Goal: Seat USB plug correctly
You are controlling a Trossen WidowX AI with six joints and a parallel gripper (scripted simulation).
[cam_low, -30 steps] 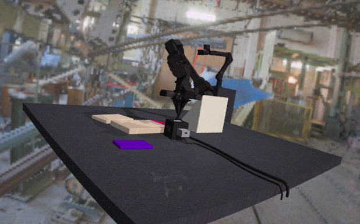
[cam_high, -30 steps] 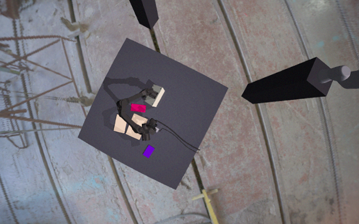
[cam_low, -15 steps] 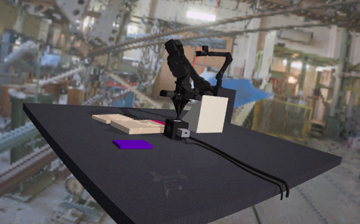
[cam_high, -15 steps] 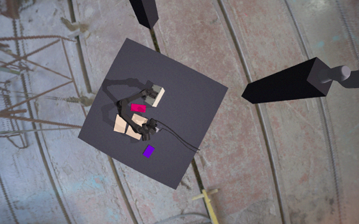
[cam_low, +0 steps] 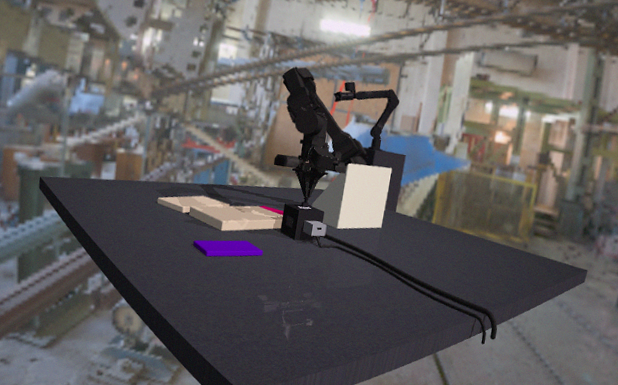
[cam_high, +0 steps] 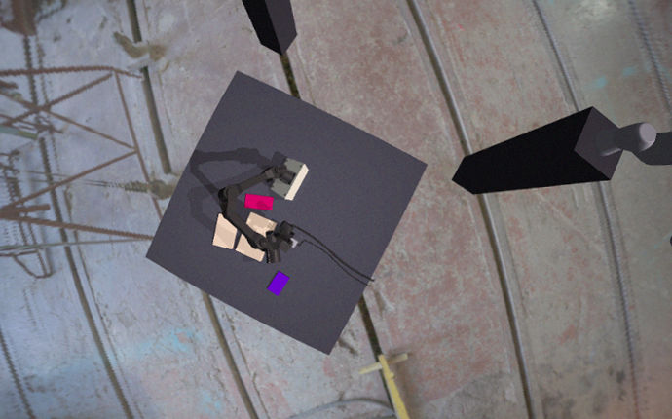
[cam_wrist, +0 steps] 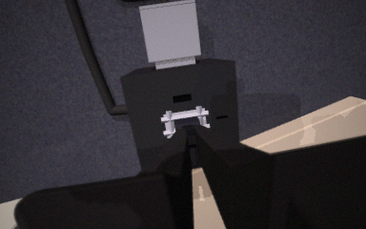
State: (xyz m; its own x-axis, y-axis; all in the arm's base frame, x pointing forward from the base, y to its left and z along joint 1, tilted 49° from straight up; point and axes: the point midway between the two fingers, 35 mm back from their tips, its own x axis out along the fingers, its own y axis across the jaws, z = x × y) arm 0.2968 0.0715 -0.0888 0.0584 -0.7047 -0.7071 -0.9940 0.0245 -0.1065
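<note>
Right now the black USB plug is 2 cm below my gripper tip. From my gripper tip the other things lie so: USB socket: 3 cm below; purple card: 27 cm ahead, 10 cm to the left, 10 cm below; magenta card: 24 cm to the right, 10 cm below, 8 cm behind.
</note>
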